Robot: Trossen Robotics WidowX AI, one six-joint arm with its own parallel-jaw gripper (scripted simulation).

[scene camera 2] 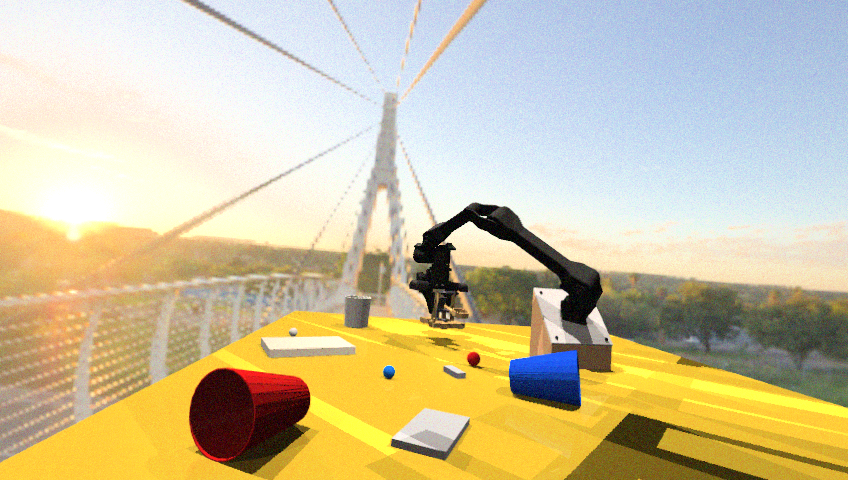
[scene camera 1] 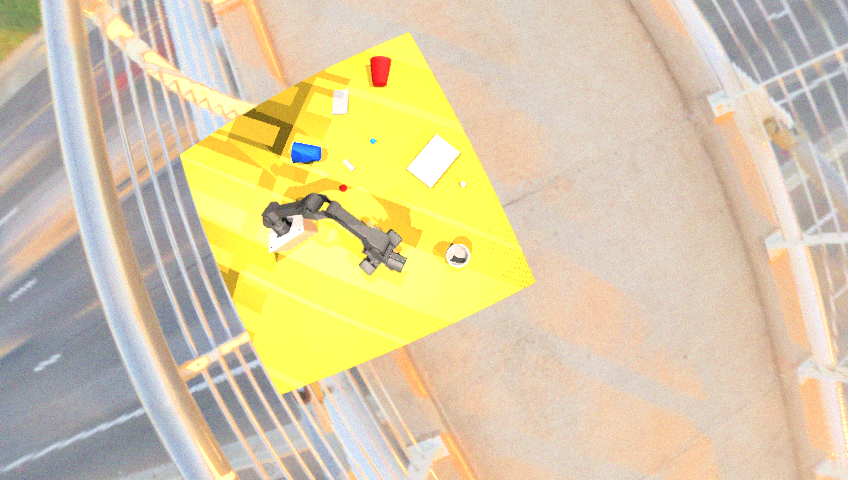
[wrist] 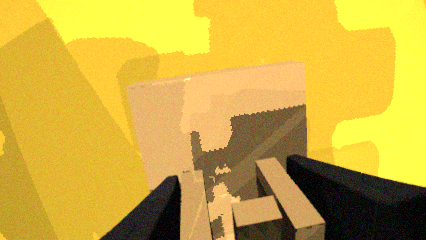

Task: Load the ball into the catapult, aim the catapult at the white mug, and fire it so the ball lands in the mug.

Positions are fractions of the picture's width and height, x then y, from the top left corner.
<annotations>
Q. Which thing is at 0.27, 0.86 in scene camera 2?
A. A red cup.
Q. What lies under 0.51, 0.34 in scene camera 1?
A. A white slab.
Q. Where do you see a white mug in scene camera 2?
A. At 0.42, 0.64
</annotations>
